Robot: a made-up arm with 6 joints.
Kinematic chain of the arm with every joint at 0, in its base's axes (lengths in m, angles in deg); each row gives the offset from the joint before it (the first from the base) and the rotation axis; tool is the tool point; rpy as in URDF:
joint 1: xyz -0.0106 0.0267 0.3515 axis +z
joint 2: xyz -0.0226 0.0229 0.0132 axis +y
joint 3: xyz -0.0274 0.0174 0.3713 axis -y
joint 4: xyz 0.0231 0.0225 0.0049 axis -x
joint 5: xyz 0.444 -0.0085 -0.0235 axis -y
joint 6: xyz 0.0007 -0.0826 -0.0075 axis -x
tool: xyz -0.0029 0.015 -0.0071 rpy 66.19 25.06 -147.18
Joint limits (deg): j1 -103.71..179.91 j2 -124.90..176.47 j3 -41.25..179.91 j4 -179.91..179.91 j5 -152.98..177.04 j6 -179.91..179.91
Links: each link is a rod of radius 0.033 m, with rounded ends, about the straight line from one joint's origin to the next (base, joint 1, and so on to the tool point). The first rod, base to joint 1, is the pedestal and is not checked.
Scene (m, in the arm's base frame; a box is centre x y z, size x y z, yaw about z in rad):
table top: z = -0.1
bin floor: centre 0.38 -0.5 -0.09 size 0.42 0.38 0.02 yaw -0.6
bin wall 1: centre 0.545 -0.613 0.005 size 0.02 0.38 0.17 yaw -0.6
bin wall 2: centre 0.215 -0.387 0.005 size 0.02 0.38 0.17 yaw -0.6
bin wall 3: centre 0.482 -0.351 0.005 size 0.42 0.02 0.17 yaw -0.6
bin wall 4: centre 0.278 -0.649 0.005 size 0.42 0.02 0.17 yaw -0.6
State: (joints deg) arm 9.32 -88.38 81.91 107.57 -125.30 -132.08
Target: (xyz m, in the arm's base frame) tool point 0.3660 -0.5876 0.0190
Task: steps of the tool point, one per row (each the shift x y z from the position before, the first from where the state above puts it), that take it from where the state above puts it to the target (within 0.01 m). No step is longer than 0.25 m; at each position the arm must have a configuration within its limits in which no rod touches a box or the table.
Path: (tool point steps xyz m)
1: 0.0514 -0.2183 -0.0183
2: 0.1083 -0.1943 -0.0178
3: 0.1555 -0.1553 -0.0170
4: 0.1885 -0.1048 -0.0160
5: 0.2052 -0.0479 -0.0148
6: 0.2045 0.0102 -0.0135
7: 0.1872 0.0640 -0.0119
8: 0.1558 0.1091 -0.0103
9: 0.0046 -0.0068 -0.0918
10: -0.0047 0.0068 -0.0947

